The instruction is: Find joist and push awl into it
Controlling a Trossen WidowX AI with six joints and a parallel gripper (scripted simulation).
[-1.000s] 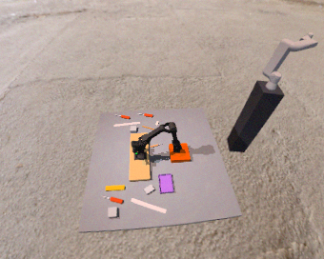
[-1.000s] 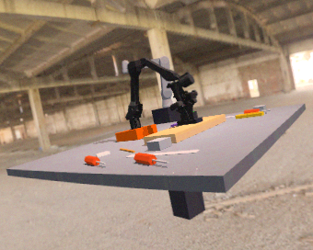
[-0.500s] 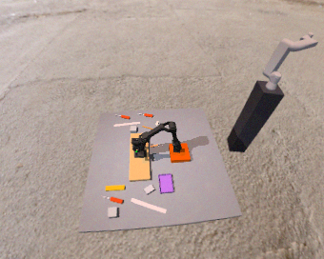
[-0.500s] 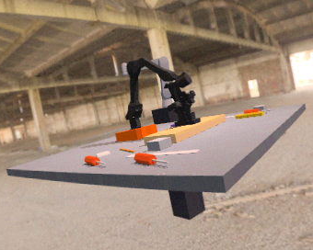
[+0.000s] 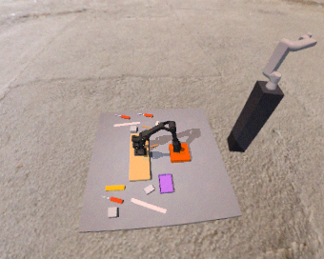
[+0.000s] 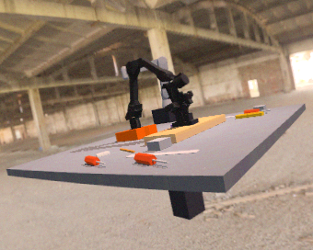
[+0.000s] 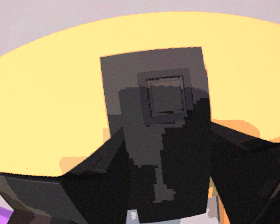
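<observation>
The purple tray lies 28 cm behind my gripper tip, 27 cm to the left of it and 5 cm below it. Round my gripper tip: stud finder: 2 cm above, 1 cm ahead; then awl: 16 cm behind, 13 cm to the right, 6 cm below; then yellow bar: 36 cm to the left, 15 cm ahead, 6 cm below.
</observation>
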